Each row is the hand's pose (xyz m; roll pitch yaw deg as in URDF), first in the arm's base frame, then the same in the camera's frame.
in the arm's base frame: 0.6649 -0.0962 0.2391 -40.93 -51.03 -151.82
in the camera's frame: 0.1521 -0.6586 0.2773 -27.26 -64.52 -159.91
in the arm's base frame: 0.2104 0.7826 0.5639 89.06 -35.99 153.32
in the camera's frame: -0.3147 0.2484 0.4866 108.04 -37.79 145.43
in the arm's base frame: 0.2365 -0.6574 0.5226 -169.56 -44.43 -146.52
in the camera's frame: -0.1826 -1.1644 0.7366 -160.83 -58.73 -149.85
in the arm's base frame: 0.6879 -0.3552 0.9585 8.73 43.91 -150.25
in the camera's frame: 0.3051 -0.7562 1.0204 14.99 29.48 -142.90
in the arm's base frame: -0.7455 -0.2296 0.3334 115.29 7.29 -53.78
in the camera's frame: -1.2124 -0.8309 0.6297 100.51 3.23 -51.57
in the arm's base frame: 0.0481 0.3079 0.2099 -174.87 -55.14 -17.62
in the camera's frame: -0.4916 -0.2978 0.2690 163.90 -47.43 2.63
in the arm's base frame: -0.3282 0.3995 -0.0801 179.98 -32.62 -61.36
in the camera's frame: -0.9138 -0.2872 0.0330 162.18 -37.16 -47.54
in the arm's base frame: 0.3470 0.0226 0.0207 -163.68 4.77 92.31
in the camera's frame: -0.2038 -0.6035 0.0951 -153.24 16.08 97.79
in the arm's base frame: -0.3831 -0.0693 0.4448 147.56 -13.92 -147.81
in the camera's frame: -0.8509 -0.6346 0.6443 153.06 -28.30 -146.24
